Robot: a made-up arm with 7 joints. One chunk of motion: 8 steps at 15 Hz.
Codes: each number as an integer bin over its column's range. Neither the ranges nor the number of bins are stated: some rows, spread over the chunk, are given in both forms.
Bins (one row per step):
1: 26 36 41 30 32 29 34
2: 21 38 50 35 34 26 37
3: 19 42 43 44 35 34 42
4: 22 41 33 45 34 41 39
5: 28 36 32 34 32 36 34
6: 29 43 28 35 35 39 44
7: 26 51 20 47 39 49 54
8: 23 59 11 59 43 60 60
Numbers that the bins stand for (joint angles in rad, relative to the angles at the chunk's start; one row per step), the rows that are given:
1: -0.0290 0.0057 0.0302 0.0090 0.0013 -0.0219 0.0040
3: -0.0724 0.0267 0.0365 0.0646 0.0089 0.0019 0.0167
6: -0.0105 0.0302 -0.0111 0.0289 0.0089 0.0257 0.0198
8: -0.0476 0.0860 -0.0651 0.1241 0.0292 0.1257 0.0452
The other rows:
2: -0.0600 0.0127 0.0587 0.0289 0.0063 -0.0362 0.0087
4: -0.0538 0.0232 0.0048 0.0686 0.0063 0.0352 0.0119
5: -0.0167 0.0057 0.0016 0.0249 0.0013 0.0114 0.0040
7: -0.0290 0.0581 -0.0365 0.0765 0.0190 0.0733 0.0357

